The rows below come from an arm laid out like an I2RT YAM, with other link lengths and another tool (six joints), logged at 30 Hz.
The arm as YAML. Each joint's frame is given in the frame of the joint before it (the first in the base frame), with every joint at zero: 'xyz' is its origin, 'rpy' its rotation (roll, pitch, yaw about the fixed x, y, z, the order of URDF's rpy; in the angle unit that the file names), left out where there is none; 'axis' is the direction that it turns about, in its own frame. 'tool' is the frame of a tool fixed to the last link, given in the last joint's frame.
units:
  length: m
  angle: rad
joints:
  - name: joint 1
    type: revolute
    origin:
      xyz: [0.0, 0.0, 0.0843]
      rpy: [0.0, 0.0, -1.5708]
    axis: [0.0, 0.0, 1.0]
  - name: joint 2
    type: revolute
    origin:
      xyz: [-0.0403, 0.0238, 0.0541]
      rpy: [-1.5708, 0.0, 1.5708]
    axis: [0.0, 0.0, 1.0]
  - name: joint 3
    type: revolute
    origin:
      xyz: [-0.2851, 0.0, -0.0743]
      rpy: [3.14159, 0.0, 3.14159]
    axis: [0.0, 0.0, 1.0]
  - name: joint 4
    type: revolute
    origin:
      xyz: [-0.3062, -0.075, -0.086]
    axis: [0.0, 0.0, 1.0]
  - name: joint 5
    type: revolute
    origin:
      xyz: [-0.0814, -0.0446, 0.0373]
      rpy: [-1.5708, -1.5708, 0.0]
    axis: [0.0, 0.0, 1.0]
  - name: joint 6
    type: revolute
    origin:
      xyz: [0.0, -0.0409, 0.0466]
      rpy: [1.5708, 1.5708, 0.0]
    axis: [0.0, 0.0, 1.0]
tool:
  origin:
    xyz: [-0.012, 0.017, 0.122]
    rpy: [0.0, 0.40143, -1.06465]
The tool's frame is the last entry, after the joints.
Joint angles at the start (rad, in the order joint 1, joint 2, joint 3, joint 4, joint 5, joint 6): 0.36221, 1.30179, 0.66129, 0.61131, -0.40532, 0.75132
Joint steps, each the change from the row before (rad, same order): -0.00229, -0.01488, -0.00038, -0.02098, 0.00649, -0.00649; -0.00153, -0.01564, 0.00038, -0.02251, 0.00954, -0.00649; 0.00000, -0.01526, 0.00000, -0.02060, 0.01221, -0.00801; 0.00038, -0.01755, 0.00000, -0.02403, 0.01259, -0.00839; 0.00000, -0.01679, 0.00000, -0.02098, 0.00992, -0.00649; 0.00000, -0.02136, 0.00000, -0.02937, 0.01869, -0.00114; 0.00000, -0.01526, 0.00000, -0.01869, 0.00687, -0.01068; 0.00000, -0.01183, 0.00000, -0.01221, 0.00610, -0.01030; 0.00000, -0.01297, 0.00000, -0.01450, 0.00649, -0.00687; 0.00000, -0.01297, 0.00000, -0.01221, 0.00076, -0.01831; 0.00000, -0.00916, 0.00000, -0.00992, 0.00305, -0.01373; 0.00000, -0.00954, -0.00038, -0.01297, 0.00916, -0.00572
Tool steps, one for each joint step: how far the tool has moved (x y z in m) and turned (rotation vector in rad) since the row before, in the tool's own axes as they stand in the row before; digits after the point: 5 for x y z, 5 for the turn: 0.00202, 0.00164, -0.00203, -0.00446, -0.00837, -0.00611; 0.00227, 0.00186, -0.00196, -0.00638, -0.00917, -0.00699; 0.00229, 0.00166, -0.00181, -0.00680, -0.00865, -0.00942; 0.00264, 0.00148, -0.00214, -0.00639, -0.00976, -0.00929; 0.00294, 0.00138, -0.00194, -0.00541, -0.00705, -0.00774; 0.00289, 0.00229, -0.00306, -0.01440, -0.01349, -0.00441; 0.00276, 0.00105, -0.00188, -0.00115, -0.00543, -0.01088; 0.00251, 0.00119, -0.00129, -0.00115, -0.00252, -0.01154; 0.00253, 0.00109, -0.00157, -0.00257, -0.00373, -0.00803; 0.00324, 0.00068, -0.00123, 0.00635, 0.00038, -0.01745; 0.00188, 0.00077, -0.00110, 0.00295, -0.00186, -0.01341; 0.00095, 0.00117, -0.00173, -0.00460, -0.00700, -0.00691
